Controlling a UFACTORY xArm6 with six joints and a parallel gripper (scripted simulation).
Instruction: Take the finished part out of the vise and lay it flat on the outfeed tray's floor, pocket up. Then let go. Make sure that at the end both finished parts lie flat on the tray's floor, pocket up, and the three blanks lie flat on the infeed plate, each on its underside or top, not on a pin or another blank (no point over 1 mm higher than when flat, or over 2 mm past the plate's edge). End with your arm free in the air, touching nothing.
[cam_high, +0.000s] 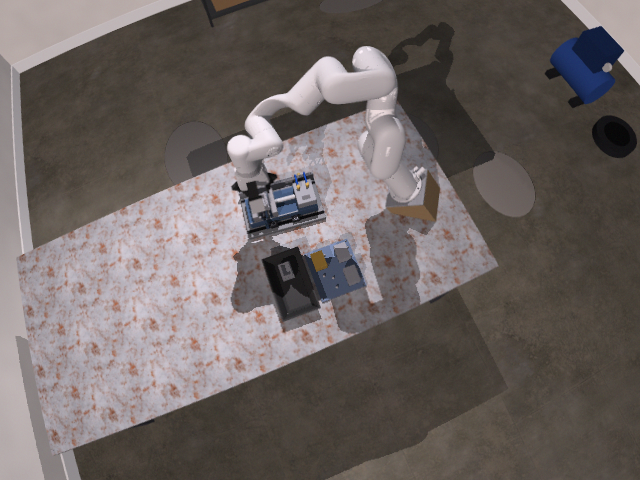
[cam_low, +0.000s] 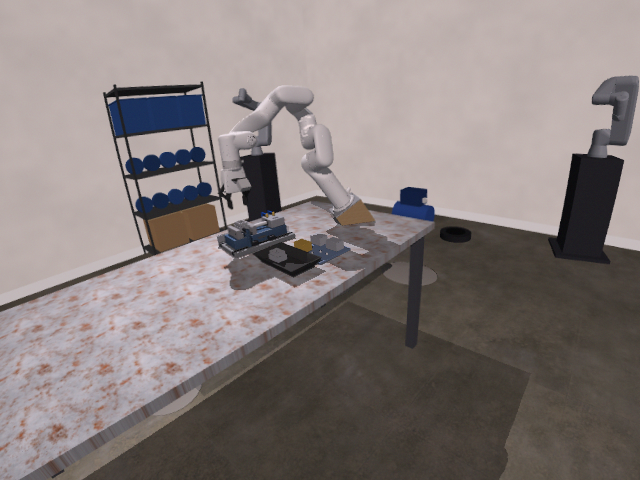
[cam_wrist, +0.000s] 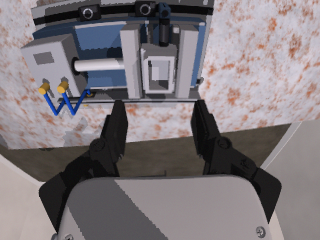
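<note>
Now: the vise rod 80 mm behind my hand, 30 mm to the left of it and 120 mm below it. The rest, counted from my hand: blue fixture plate (60 mm behind, 340 mm to the left, 190 mm below); yellow block (30 mm behind, 280 mm to the left, 170 mm below).
</note>
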